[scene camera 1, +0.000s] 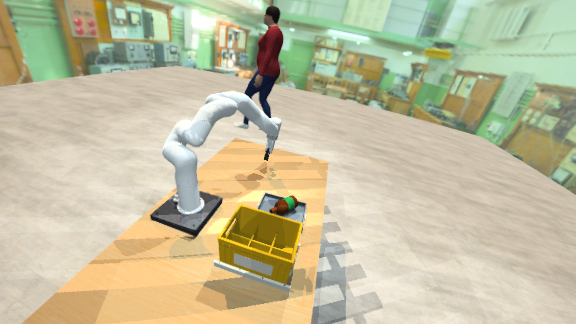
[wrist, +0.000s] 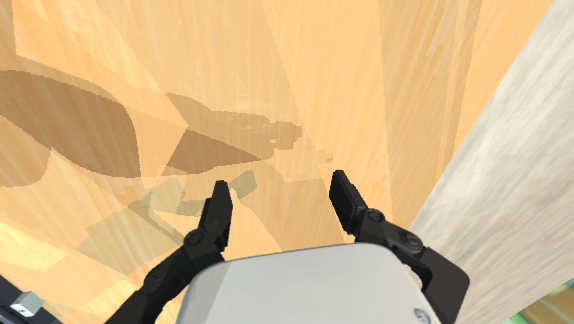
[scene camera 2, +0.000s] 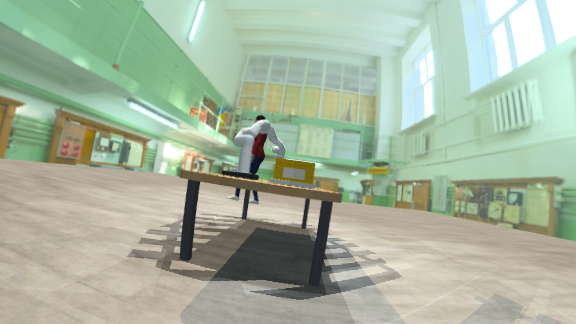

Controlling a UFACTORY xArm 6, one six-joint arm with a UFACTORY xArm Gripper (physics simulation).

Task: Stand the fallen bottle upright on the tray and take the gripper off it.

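Frame: origin at the arm's base, x ahead, y left, z up, level; metres.
Where they show: gripper, fingertip midpoint: (scene camera 1: 267, 156) (wrist: 281, 187); arm's base, link origin: (scene camera 1: 191, 205) (scene camera 2: 243, 173).
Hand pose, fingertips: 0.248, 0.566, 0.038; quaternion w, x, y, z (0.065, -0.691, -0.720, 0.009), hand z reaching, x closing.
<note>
Each offset is from my fingertips to the top centre of the thing, as dx, dy, dz. "spot": to the spot under its first point.
A brown bottle {+0.191, -0.420, +0.004} (scene camera 1: 286, 205) with a green label lies on its side on the grey tray {spot: +0.096, -0.356, -0.070} (scene camera 1: 267, 199). Its neck points left, toward the arm's side, in scene camera 1. The bottle does not show in the wrist view. My gripper (scene camera 1: 266, 155) (wrist: 281, 187) is open with nothing between its fingers. It hangs above the far part of the table, beyond the tray and apart from the bottle. In scene camera 2 the tray and the bottle are hidden behind the yellow crate.
A yellow crate {+0.146, -0.712, +0.100} (scene camera 1: 254, 264) (scene camera 2: 294, 174) with compartments stands directly in front of the tray on the wooden table (scene camera 1: 150, 280) (scene camera 2: 260, 188). The arm's dark base plate (scene camera 1: 172, 223) is left of them. A person (scene camera 1: 270, 52) in a red top is on the floor behind the table.
</note>
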